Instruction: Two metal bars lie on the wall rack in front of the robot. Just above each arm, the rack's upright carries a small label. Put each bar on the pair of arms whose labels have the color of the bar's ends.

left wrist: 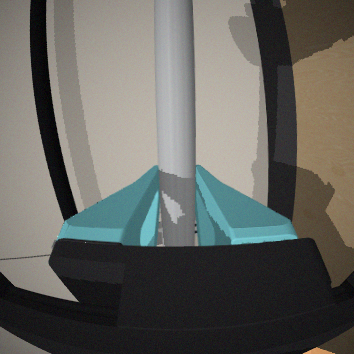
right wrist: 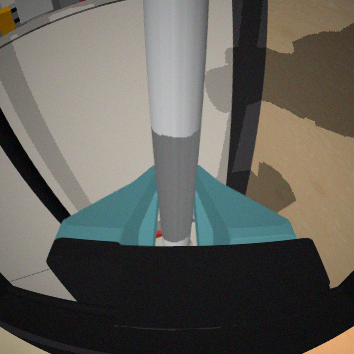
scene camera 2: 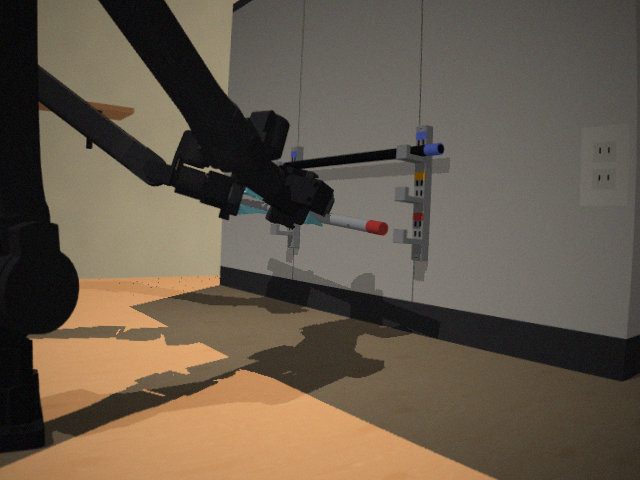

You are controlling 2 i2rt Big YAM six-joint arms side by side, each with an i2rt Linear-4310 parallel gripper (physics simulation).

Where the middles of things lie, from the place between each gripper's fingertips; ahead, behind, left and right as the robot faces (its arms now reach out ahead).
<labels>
The black bar (scene camera 2: 388,154) is 120 mm ahead of my left hand, 110 mm above it and 90 mm to the right of it.
I see the black bar 13 cm ahead of my right hand, 8 cm to the left of it and 13 cm above it.
</labels>
